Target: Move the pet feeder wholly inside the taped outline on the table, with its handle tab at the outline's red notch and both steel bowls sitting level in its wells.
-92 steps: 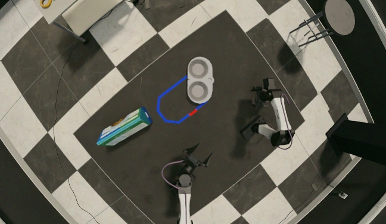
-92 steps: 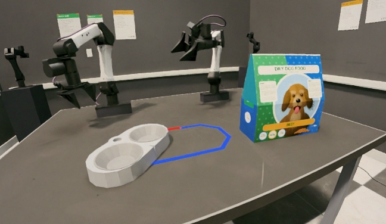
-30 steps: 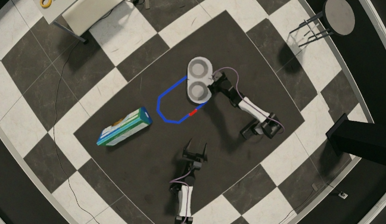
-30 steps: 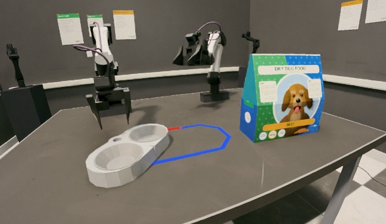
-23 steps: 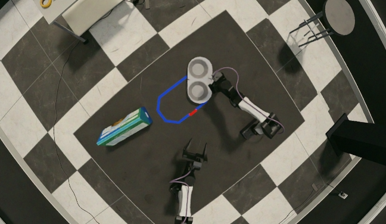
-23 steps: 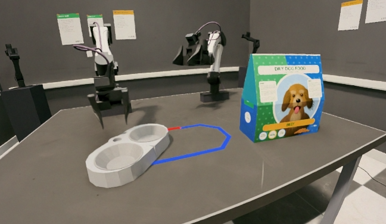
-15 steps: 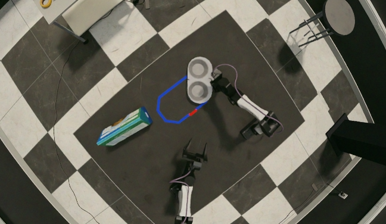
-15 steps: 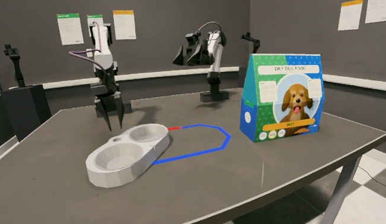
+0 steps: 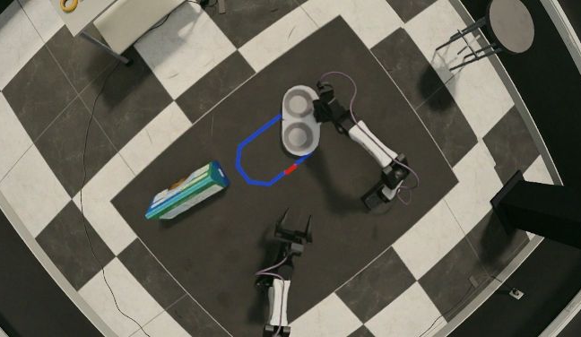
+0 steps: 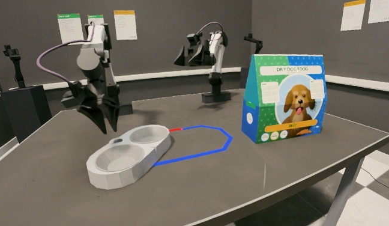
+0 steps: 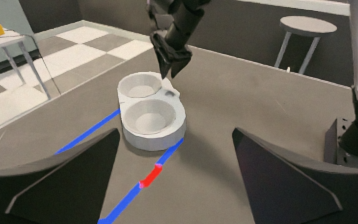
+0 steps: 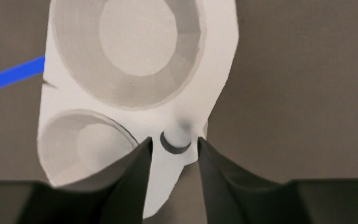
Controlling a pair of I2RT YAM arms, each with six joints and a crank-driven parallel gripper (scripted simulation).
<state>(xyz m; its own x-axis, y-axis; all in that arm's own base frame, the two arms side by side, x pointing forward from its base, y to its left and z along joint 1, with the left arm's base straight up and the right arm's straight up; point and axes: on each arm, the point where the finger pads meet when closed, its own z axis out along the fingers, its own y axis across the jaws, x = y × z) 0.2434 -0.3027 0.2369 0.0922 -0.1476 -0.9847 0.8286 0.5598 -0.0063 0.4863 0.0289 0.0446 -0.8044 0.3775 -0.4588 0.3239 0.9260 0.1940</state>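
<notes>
My right hand is 8 cm above the white pet feeder, 6 cm to the right of it and 2 cm short of it. The rest, counted from my right hand: dog food box 64 cm to the left, 9 cm ahead, 5 cm above; then blue taped outline 24 cm to the left, 9 cm below, 1 cm behind.
</notes>
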